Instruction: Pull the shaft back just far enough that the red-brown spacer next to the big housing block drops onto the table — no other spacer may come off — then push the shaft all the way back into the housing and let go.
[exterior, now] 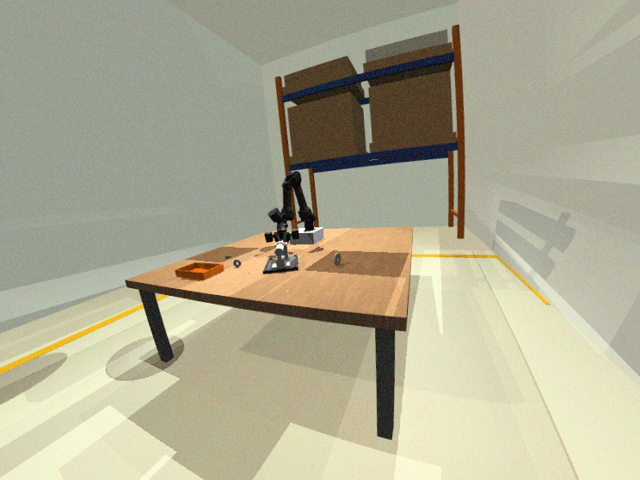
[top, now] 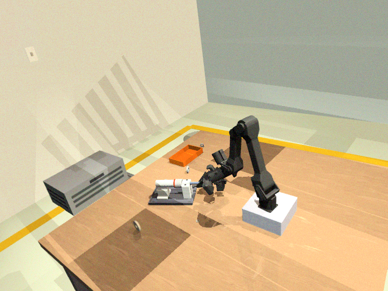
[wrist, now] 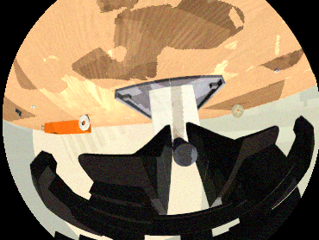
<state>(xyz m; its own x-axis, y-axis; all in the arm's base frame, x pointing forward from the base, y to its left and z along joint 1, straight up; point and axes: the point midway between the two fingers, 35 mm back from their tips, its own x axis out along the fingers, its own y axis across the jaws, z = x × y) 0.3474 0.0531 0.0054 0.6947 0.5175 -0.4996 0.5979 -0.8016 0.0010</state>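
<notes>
My gripper tip is 3 cm short of the shaft, 2 cm to the right of it and 2 cm below it. Also, from my gripper tip: red-brown spacer 9 cm ahead, 7 cm to the left, 2 cm above; pale ring 34 cm to the left, 4 cm below, 4 cm ahead; orange tray 35 cm ahead, 23 cm to the right, 5 cm below.
</notes>
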